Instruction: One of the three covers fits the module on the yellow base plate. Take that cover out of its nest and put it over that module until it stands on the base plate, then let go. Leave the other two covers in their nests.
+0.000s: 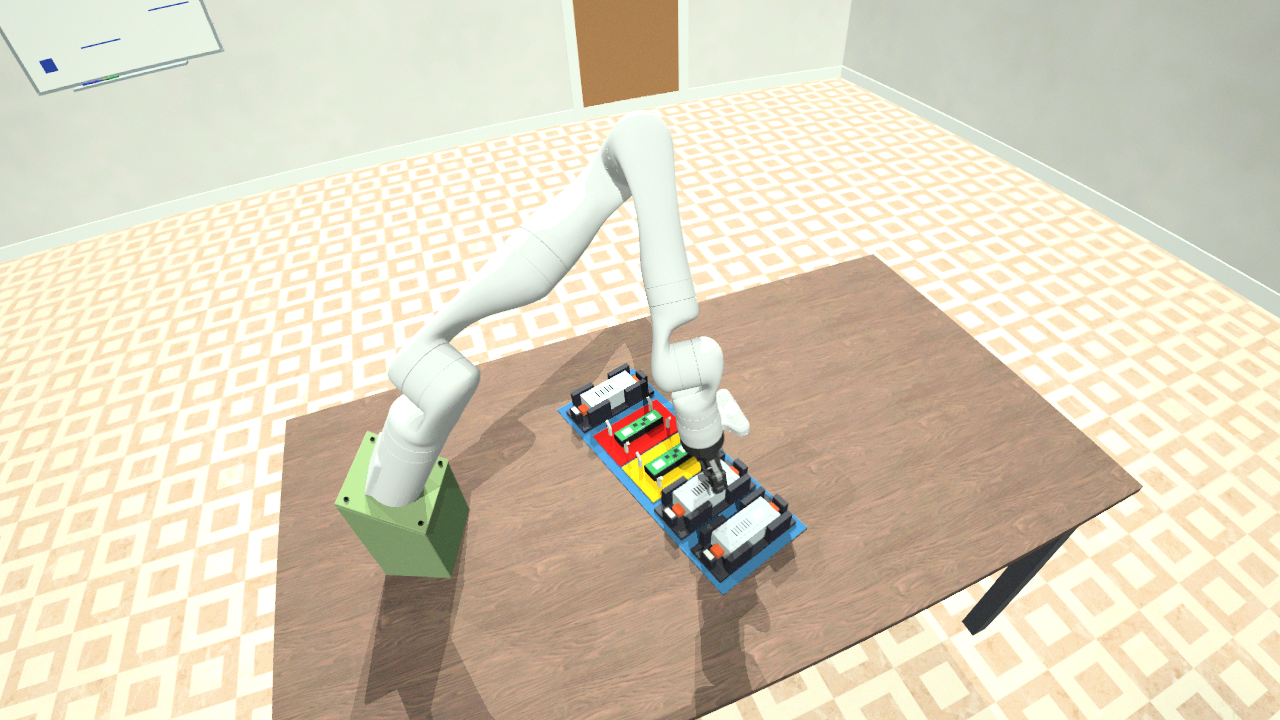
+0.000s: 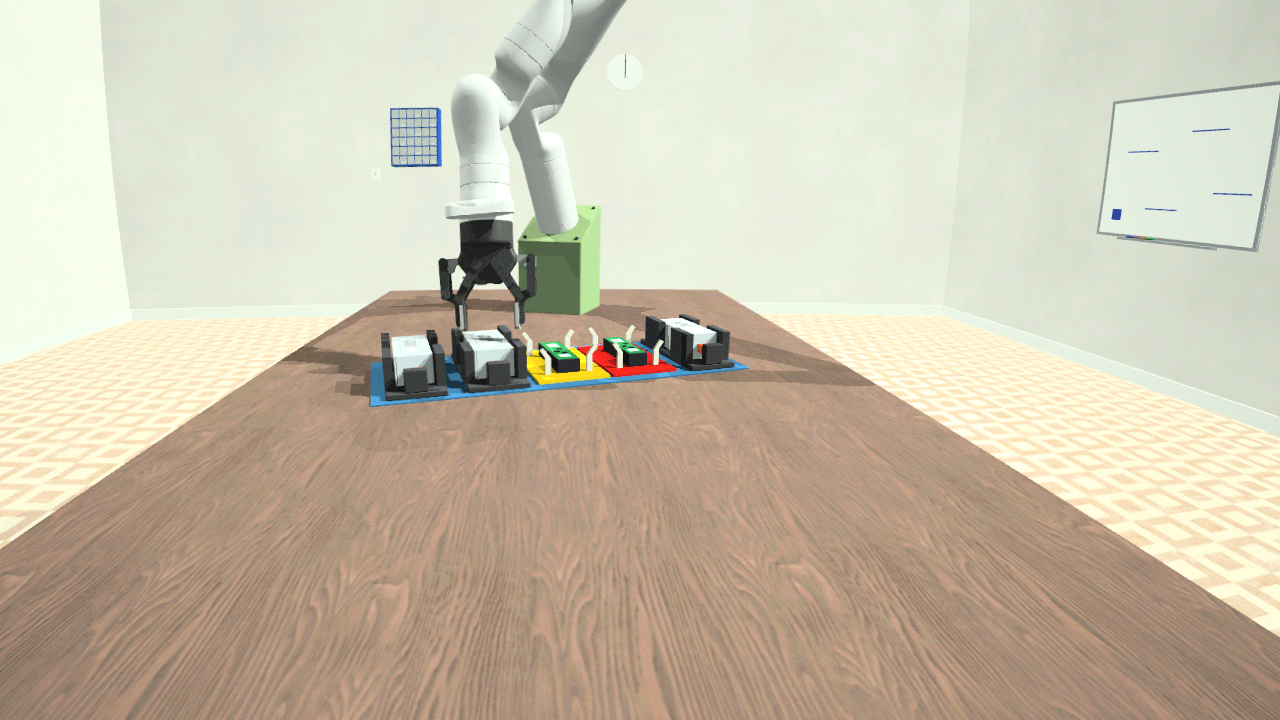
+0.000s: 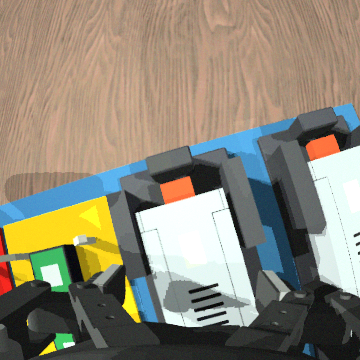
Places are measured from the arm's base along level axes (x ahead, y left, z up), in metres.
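Pixels of known places: gripper, fingertip midpoint: (image 1: 709, 474) (image 2: 491, 330) (image 3: 190, 285); arm's base, origin of the base link: (image 1: 395, 482) (image 2: 558, 222).
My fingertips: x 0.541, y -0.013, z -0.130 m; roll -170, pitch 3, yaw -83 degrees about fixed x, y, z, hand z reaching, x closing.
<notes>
For each thing: its top centre in the pictures, then the offset to it from my fingertips. "*": a spot on its surface instead. Level surfaces: height alone.
- yellow base plate, middle of its top: (image 3: 24, 319) (image 2: 591, 360) (image 1: 654, 446) 0.076 m back, 0.136 m left, 0.060 m down
- green-topped black module, surface spot: (image 3: 56, 257) (image 2: 561, 357) * 0.008 m back, 0.100 m left, 0.040 m down
- middle cover, middle of its top: (image 3: 205, 297) (image 2: 486, 339) (image 1: 706, 484) 0.008 m back, 0.010 m right, 0.016 m down
- outer cover, middle of its top: (image 2: 410, 345) (image 1: 746, 523) 0.037 m ahead, 0.108 m right, 0.016 m down
- far cover, middle of its top: (image 2: 685, 325) (image 1: 608, 388) 0.145 m back, 0.284 m left, 0.016 m down
- green-topped module, surface spot: (image 2: 623, 349) (image 1: 650, 423) * 0.075 m back, 0.186 m left, 0.042 m down
- wooden table, its level: 0.066 m down
The yellow base plate (image 1: 642, 481) (image 2: 568, 377) (image 3: 55, 225) bears a green-topped black module (image 1: 666, 460) (image 2: 558, 355) (image 3: 56, 257) between pale bent posts. Three white covers with orange ends sit in dark nests: the middle cover (image 1: 689, 495) (image 2: 488, 355) (image 3: 175, 225) beside the yellow plate, the outer cover (image 1: 747, 526) (image 2: 413, 360) (image 3: 335, 200) at the near end, and the far cover (image 1: 608, 390) (image 2: 687, 334) beyond the red plate. My gripper (image 1: 716, 484) (image 2: 489, 322) (image 3: 190, 285) is open and empty, pointing down over the middle cover. Its fingertips are near that cover's top, one towards each long side.
The blue board (image 1: 792, 531) (image 2: 380, 394) (image 3: 240, 144) carries the nests and plates. The red base plate (image 1: 608, 445) (image 2: 640, 367) holds another green-topped module (image 1: 637, 427) (image 2: 623, 349) and pale posts. The green arm pedestal (image 1: 402, 541) (image 2: 548, 274) stands on the wooden table (image 1: 537, 608) (image 2: 626, 537) (image 3: 150, 75).
</notes>
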